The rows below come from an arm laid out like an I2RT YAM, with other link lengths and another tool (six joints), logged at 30 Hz.
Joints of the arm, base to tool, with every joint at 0 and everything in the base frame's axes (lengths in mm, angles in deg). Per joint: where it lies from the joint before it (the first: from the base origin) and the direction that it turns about. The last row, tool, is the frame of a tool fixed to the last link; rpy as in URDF.
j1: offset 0 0 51 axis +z
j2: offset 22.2 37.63 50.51 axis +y
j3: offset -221.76 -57.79 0 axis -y
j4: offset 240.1 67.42 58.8 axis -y
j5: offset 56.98 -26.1 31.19 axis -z
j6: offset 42.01 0 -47.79 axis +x
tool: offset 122 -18 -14 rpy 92.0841 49.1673 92.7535
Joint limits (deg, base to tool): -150..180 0..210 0..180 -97..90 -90..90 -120..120
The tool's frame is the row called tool.
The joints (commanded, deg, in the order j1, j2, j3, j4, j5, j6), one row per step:
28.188, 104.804, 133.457, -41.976, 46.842, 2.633
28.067, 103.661, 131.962, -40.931, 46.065, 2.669
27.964, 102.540, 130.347, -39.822, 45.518, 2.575
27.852, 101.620, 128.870, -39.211, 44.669, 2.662
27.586, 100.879, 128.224, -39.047, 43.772, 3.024
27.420, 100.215, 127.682, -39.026, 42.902, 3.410
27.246, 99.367, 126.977, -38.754, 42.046, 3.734
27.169, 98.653, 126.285, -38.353, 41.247, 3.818
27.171, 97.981, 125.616, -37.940, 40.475, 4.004
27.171, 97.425, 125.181, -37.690, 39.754, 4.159
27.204, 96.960, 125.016, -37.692, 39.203, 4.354
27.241, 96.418, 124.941, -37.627, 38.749, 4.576
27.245, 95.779, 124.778, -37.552, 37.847, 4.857
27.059, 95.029, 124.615, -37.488, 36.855, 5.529
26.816, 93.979, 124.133, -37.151, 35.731, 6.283
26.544, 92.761, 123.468, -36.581, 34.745, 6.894
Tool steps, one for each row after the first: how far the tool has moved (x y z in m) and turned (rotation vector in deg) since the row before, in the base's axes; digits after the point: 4 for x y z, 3 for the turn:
-0.0011, 0.0000, 0.0013, 0.514, -0.541, 0.631
-0.0011, -0.0003, 0.0008, 0.304, -0.459, 0.445
-0.0005, 0.0006, -0.0013, 0.263, 0.008, 0.706
-0.0011, -0.0007, 0.0010, 0.625, -0.249, 0.559
-0.0012, 0.0000, 0.0007, 0.588, -0.154, 0.630
-0.0017, -0.0003, 0.0017, 0.649, -0.378, 0.618
-0.0012, 0.0006, 0.0013, 0.408, -0.328, 0.696
-0.0012, 0.0012, 0.0012, 0.494, -0.351, 0.735
-0.0012, 0.0010, 0.0014, 0.432, -0.308, 0.689
-0.0016, 0.0007, 0.0018, 0.408, -0.265, 0.550
-0.0022, 0.0002, 0.0031, 0.524, -0.486, 0.457
-0.0022, 0.0011, 0.0030, 0.649, -0.482, 0.861
-0.0024, -0.0002, 0.0036, 1.080, -0.636, 0.719
-0.0031, -0.0006, 0.0043, 1.279, -0.866, 0.793
-0.0036, -0.0013, 0.0051, 1.204, -1.046, 0.652

